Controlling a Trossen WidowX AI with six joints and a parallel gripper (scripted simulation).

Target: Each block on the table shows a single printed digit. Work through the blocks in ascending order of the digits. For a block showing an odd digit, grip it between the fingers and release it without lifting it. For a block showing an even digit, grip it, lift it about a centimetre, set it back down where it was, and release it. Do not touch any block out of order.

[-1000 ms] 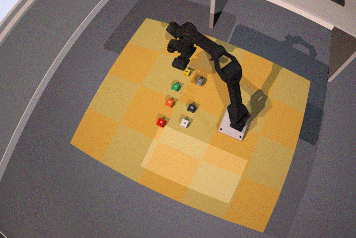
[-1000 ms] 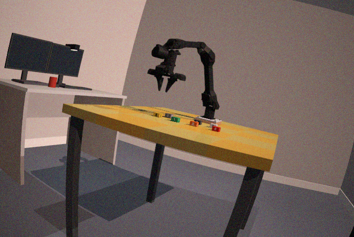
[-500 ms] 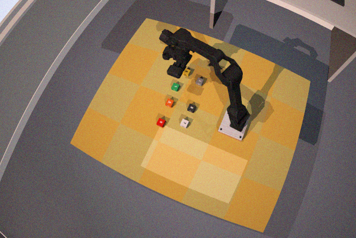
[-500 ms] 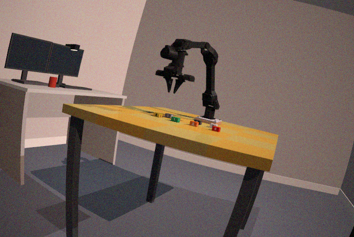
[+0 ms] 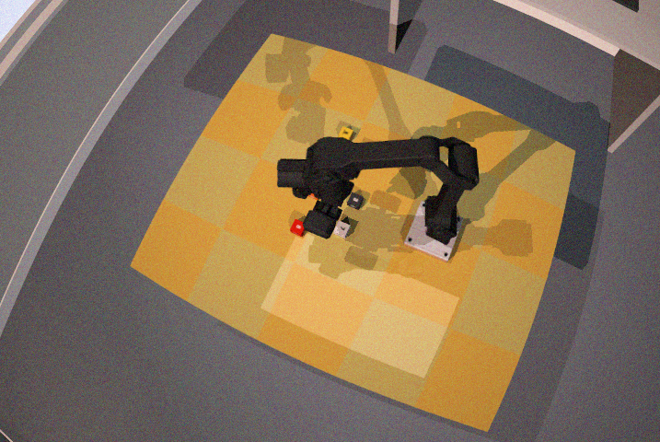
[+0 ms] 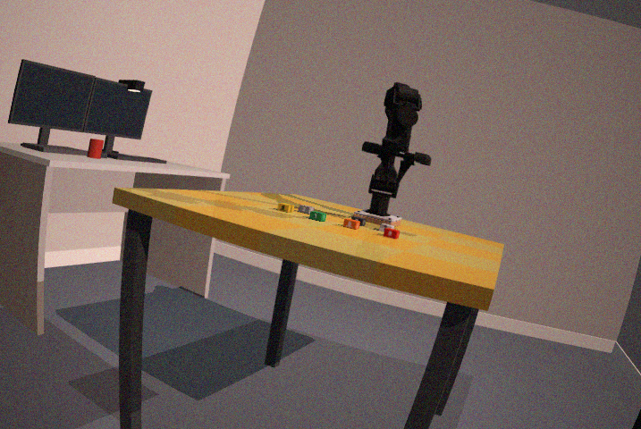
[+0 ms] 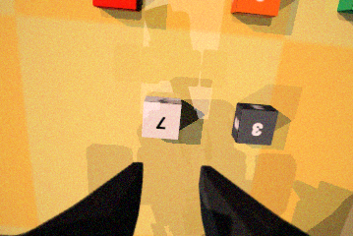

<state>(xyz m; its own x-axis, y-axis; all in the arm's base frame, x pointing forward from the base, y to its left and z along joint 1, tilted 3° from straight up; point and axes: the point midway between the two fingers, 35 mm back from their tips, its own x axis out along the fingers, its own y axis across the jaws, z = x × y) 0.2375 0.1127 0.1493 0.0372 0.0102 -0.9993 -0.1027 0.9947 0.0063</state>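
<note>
The white block is 12 cm below my gripper tip, 2 cm behind it and 1 cm to the left of it. Round my gripper tip: dark block: 12 cm below, 8 cm to the right, 1 cm behind; orange block: 12 cm below, 10 cm ahead, 5 cm to the right; red block: 12 cm below, 8 cm ahead, 6 cm to the left.
</note>
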